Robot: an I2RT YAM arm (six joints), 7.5 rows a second.
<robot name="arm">
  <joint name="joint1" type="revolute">
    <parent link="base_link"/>
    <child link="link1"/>
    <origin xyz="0 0 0.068"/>
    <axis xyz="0 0 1"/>
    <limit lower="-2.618" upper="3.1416"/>
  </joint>
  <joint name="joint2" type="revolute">
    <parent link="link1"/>
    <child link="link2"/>
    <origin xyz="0.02 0.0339 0.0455" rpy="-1.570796 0 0"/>
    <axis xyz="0 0 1"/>
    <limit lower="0" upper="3.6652"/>
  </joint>
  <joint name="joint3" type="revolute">
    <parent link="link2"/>
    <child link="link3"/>
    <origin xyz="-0.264 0 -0.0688" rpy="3.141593 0 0"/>
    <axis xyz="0 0 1"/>
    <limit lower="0" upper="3.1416"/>
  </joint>
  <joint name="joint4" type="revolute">
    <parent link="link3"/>
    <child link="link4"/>
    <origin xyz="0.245 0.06 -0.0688"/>
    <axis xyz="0 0 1"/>
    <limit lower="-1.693" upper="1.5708"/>
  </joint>
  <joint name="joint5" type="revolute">
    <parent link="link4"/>
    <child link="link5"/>
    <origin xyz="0.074 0.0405 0.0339" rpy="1.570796 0 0"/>
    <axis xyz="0 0 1"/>
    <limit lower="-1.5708" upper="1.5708"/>
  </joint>
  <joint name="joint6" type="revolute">
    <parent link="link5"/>
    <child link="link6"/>
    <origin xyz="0.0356 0 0.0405" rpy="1.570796 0 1.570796"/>
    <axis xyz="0 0 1"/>
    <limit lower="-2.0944" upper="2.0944"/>
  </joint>
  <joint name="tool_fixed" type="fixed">
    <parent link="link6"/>
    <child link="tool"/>
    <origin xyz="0 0 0" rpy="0 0 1.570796"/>
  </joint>
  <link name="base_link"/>
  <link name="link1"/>
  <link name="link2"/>
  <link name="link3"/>
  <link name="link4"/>
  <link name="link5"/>
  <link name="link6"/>
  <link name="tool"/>
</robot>
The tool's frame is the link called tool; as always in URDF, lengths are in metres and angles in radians.
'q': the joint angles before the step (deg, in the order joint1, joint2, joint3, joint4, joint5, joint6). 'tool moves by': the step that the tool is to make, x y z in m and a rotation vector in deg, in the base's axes. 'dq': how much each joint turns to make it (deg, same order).
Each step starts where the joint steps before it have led.
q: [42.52, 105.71, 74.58, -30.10, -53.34, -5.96]
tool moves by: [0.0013, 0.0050, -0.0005, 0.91, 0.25, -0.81]
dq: [0.41, 0.39, -0.10, 2.92, -0.11, 2.48]
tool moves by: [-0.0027, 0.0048, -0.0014, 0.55, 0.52, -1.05]
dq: [0.82, -0.18, -1.10, 3.58, 0.37, 3.32]
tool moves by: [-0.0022, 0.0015, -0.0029, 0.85, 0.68, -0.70]
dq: [0.37, -0.28, -1.58, 3.40, -0.27, 2.51]
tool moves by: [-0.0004, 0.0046, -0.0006, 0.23, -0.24, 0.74]
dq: [0.52, 0.69, 0.72, 0.06, -0.12, -0.30]
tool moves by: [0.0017, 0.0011, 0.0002, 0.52, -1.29, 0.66]
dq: [-0.06, 0.37, 0.52, -0.08, 0.01, -1.51]
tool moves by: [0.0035, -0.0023, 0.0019, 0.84, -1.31, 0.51]
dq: [-0.62, 0.01, 0.43, -0.39, -0.42, -1.86]
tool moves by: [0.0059, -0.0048, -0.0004, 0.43, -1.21, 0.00]
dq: [-1.12, 0.24, 0.31, -0.57, -0.24, -2.06]
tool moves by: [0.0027, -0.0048, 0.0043, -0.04, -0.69, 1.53]
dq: [-0.84, 0.01, 1.55, -4.20, -0.93, -3.86]
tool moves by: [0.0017, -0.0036, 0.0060, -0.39, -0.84, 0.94]
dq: [-0.57, -0.17, 1.63, -3.91, -0.08, -3.02]
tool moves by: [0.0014, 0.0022, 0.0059, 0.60, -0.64, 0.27]
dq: [0.10, 0.03, 1.29, -0.56, -0.11, -0.23]
